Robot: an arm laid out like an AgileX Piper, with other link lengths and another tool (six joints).
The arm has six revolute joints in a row. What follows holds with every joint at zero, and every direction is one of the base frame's.
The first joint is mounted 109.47 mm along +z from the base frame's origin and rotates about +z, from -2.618 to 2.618 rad.
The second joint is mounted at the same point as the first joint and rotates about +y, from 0 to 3.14 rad.
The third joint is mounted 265.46 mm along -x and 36.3 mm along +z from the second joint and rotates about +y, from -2.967 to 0 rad.
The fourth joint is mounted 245.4 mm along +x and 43.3 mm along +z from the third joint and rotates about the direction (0.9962, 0, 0.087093), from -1.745 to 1.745 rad.
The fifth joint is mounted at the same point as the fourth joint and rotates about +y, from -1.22 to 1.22 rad.
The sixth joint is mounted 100.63 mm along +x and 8.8 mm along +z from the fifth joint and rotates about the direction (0.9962, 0, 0.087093), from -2.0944 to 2.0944 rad.
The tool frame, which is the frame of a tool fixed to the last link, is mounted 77.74 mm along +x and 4 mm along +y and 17.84 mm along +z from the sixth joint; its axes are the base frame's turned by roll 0.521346, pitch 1.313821 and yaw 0.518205 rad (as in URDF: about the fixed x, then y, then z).
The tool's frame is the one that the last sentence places.
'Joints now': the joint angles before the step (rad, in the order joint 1, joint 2, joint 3, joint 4, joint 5, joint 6). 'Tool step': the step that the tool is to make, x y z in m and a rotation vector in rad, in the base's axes. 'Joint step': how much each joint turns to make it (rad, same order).
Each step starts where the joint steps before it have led.
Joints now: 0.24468, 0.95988, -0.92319, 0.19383, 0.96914, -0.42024
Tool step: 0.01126, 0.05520, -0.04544, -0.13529, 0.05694, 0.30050
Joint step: 0.20552, 0.20779, -0.00120, -0.03161, -0.08953, -0.13406
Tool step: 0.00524, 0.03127, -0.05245, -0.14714, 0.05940, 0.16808
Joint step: 0.12587, 0.19484, 0.00001, -0.08455, -0.06834, -0.03294
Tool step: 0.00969, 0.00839, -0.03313, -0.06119, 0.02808, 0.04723
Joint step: 0.01721, 0.12156, 0.00000, -0.02698, -0.06337, -0.02474
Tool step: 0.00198, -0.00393, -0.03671, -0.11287, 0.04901, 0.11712
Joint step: -0.00003, 0.11710, -0.00001, -0.04244, -0.01119, -0.10031
